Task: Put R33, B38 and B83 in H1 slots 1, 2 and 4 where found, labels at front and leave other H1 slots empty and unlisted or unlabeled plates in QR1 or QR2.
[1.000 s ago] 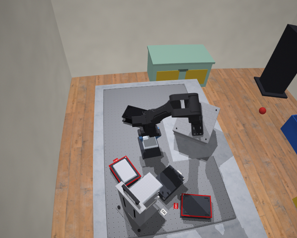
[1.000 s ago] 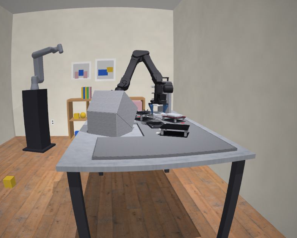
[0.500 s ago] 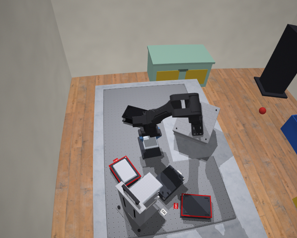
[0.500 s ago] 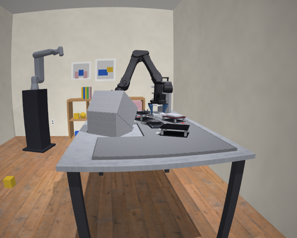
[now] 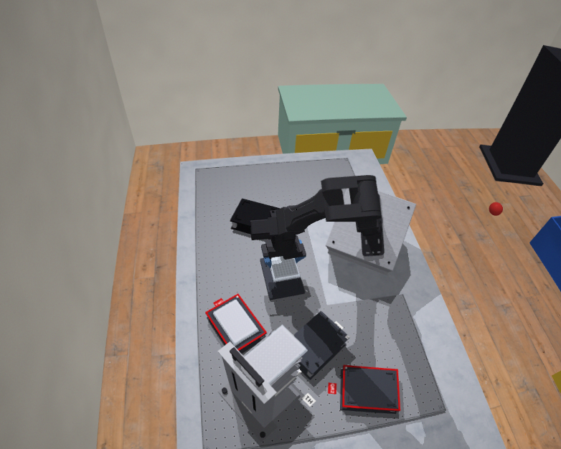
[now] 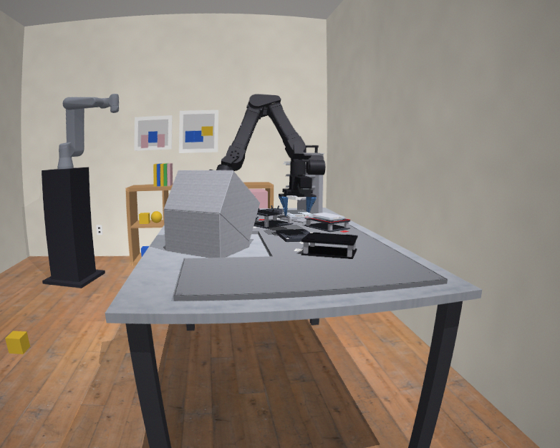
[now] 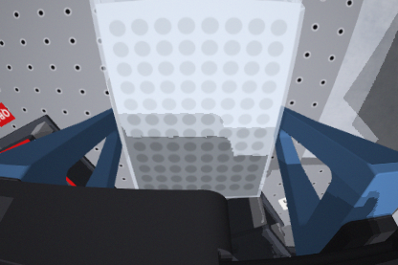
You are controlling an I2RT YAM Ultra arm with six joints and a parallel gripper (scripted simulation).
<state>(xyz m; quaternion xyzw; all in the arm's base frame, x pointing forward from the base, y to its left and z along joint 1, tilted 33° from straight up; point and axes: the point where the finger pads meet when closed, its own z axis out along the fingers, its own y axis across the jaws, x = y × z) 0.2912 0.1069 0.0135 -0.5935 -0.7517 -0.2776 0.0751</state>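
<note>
Now: hand 8 cm above the flat dark nest N6. The rest, counted from my hand: quarantine nest QR1: 13 cm ahead, 20 cm to the left, 5 cm below; then black landing nest L1: 11 cm ahead, 24 cm to the right, 4 cm below; then deck label N6: 3 cm ahead, 10 cm to the right, 9 cm below.
</note>
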